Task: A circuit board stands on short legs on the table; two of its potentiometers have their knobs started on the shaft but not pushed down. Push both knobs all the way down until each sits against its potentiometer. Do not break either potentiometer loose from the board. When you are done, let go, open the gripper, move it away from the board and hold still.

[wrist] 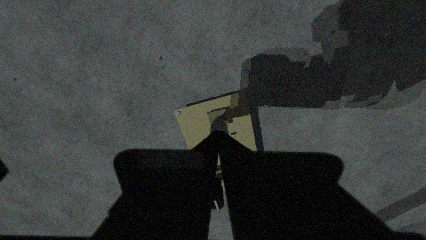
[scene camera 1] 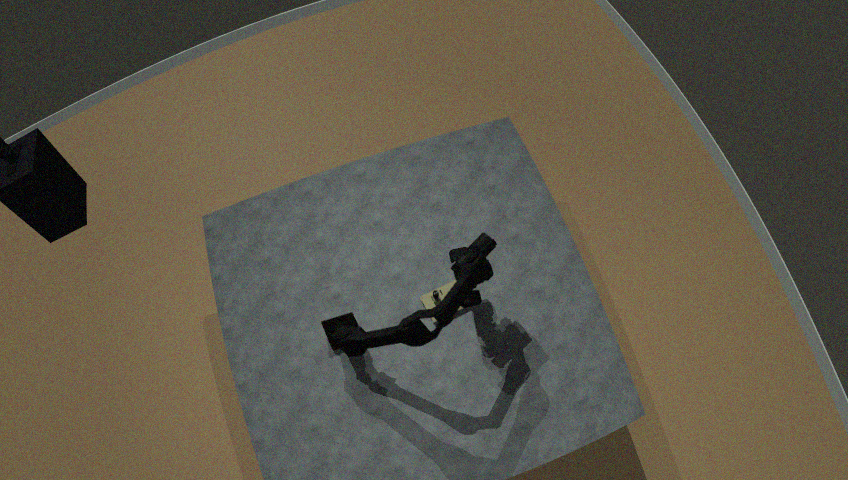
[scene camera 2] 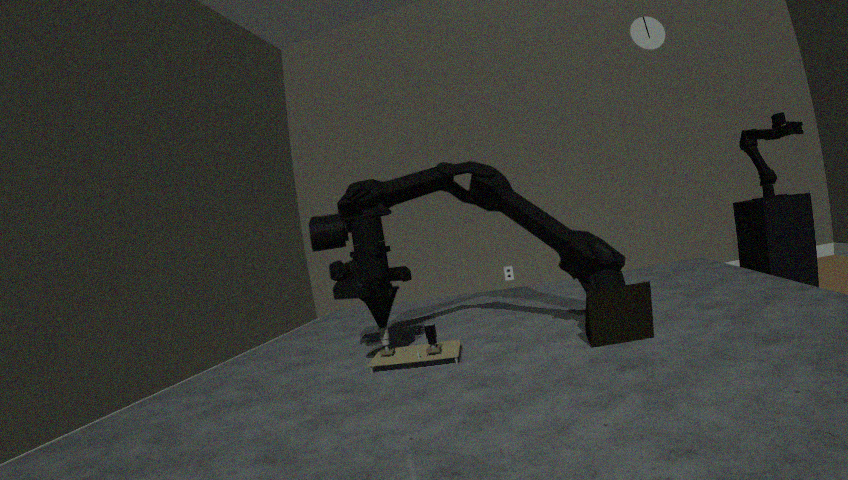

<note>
In view: the gripper (scene camera 2: 382, 327).
The gripper also shows in the wrist view (wrist: 218, 135).
</note>
